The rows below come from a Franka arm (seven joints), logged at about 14 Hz.
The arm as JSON. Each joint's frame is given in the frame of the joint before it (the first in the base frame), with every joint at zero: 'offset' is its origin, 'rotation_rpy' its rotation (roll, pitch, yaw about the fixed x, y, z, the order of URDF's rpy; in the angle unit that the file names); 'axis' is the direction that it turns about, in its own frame. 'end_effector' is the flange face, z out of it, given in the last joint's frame.
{
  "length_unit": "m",
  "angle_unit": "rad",
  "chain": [
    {
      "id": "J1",
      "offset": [
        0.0,
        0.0,
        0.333
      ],
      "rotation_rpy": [
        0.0,
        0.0,
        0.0
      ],
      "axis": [
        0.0,
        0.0,
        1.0
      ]
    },
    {
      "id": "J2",
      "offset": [
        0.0,
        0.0,
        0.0
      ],
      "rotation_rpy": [
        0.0,
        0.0,
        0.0
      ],
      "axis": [
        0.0,
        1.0,
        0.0
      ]
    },
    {
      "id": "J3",
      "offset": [
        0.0,
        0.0,
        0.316
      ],
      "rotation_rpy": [
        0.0,
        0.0,
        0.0
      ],
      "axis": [
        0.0,
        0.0,
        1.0
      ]
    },
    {
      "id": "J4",
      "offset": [
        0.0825,
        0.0,
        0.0
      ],
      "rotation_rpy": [
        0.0,
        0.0,
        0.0
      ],
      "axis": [
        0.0,
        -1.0,
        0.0
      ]
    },
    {
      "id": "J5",
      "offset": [
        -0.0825,
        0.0,
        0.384
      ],
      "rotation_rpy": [
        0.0,
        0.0,
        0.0
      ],
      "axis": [
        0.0,
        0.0,
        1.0
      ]
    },
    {
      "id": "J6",
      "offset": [
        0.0,
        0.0,
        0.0
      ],
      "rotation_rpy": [
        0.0,
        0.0,
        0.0
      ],
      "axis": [
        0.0,
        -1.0,
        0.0
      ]
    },
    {
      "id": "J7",
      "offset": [
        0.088,
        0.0,
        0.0
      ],
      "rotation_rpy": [
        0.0,
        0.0,
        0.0
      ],
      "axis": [
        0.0,
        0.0,
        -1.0
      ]
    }
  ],
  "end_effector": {
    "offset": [
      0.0,
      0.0,
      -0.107
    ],
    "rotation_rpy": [
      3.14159,
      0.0,
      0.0
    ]
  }
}
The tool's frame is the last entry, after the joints.
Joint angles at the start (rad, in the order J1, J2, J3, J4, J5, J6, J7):
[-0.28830 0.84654 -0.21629 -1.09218 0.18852 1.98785 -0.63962]
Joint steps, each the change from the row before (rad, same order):
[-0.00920 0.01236 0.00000 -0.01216 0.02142 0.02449 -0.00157]
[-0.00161 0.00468 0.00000 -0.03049 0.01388 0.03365 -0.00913]
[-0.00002 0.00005 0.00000 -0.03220 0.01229 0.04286 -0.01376]
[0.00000 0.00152 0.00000 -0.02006 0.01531 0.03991 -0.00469]
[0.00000 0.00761 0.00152 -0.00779 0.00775 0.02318 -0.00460]
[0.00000 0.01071 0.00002 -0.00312 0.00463 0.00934 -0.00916]
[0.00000 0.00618 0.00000 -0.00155 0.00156 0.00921 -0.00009]
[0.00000 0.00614 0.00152 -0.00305 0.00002 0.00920 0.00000]
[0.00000 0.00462 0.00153 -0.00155 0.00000 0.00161 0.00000]
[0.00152 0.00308 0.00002 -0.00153 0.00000 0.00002 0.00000]
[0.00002 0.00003 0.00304 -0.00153 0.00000 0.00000 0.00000]
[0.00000 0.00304 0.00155 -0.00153 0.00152 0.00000 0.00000]
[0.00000 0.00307 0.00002 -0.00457 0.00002 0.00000 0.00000]
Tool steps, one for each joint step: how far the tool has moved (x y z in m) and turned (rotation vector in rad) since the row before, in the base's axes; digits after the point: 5 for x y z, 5 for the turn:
[-0.00251 -0.00658 -0.01292 0.01421 -0.00824 -0.01779]
[-0.00316 -0.00212 -0.01483 0.00789 -0.00367 -0.00402]
[-0.00255 -0.00155 -0.01113 0.00027 -0.01358 0.00142]
[-0.00063 -0.00136 -0.00672 -0.00041 -0.02153 -0.00750]
[0.00028 -0.00005 -0.00730 -0.00014 -0.00923 -0.00070]
[-0.00051 -0.00011 -0.00870 0.00197 0.00304 0.00582]
[-0.00001 -0.00032 -0.00453 -0.00126 -0.00117 -0.00152]
[-0.00007 0.00042 -0.00533 -0.00068 0.00048 -0.00017]
[-0.00025 0.00081 -0.00421 0.00229 0.00409 0.00059]
[-0.00010 0.00118 -0.00306 0.00154 0.00429 0.00128]
[0.00032 0.00156 -0.00098 0.00292 0.00070 0.00165]
[-0.00025 0.00093 -0.00314 0.00382 0.00327 -0.00005]
[-0.00135 0.00020 -0.00445 0.00279 0.00703 -0.00074]

